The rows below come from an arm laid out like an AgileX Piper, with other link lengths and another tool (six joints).
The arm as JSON. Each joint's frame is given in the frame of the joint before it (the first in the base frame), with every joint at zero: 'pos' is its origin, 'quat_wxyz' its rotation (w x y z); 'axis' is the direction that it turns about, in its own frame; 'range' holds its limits. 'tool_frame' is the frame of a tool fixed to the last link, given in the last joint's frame.
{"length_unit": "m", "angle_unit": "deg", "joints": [
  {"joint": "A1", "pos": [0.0, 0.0, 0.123], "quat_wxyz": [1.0, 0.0, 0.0, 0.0], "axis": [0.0, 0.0, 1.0], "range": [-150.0, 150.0]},
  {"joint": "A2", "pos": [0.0, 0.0, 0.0], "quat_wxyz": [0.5, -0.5, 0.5, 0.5], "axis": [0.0, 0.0, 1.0], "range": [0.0, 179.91]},
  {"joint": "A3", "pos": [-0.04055, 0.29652, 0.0], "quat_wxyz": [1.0, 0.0, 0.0, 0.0], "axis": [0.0, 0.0, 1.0], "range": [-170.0, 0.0]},
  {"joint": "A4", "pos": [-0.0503, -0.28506, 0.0], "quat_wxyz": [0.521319, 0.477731, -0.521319, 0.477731], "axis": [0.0, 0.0, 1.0], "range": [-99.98, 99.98]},
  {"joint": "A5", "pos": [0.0, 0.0, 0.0], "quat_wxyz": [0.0, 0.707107, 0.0, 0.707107], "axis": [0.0, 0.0, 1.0], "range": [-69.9, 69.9]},
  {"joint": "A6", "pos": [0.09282, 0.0, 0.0], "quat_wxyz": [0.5, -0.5, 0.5, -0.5], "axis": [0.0, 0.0, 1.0], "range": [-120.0, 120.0]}
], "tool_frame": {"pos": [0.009, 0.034, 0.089], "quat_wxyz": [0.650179, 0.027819, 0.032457, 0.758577]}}
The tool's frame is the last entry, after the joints.
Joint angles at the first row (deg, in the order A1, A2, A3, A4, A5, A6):
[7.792 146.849 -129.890 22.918 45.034 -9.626]
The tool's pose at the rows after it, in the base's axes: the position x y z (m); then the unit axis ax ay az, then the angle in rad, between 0 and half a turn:
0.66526, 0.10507, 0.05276, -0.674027, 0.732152, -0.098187, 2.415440
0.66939, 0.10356, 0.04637, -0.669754, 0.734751, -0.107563, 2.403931
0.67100, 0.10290, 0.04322, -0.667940, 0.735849, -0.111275, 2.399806
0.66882, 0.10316, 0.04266, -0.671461, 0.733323, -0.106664, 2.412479
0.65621, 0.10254, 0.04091, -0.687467, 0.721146, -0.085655, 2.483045
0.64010, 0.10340, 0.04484, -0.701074, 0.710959, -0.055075, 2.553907
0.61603, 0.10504, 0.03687, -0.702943, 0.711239, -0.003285, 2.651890
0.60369, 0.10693, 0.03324, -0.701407, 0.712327, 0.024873, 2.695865
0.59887, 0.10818, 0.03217, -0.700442, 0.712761, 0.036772, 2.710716
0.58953, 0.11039, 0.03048, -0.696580, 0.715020, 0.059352, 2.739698
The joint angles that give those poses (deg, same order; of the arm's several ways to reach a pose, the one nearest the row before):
[7.792 148.624 -129.887 22.919 42.226 -9.683]
[7.792 149.485 -129.889 22.919 40.164 -9.684]
[7.792 149.887 -129.892 22.918 39.306 -9.683]
[7.792 149.829 -130.006 22.632 40.395 -9.740]
[7.793 149.140 -130.002 20.741 45.778 -9.741]
[7.792 147.937 -130.118 19.767 52.483 -9.740]
[7.792 147.708 -130.117 19.653 60.618 -8.366]
[7.793 147.707 -130.116 20.168 64.513 -7.678]
[7.792 147.708 -130.117 20.569 66.003 -7.449]
[7.792 147.708 -130.117 21.314 68.811 -6.704]

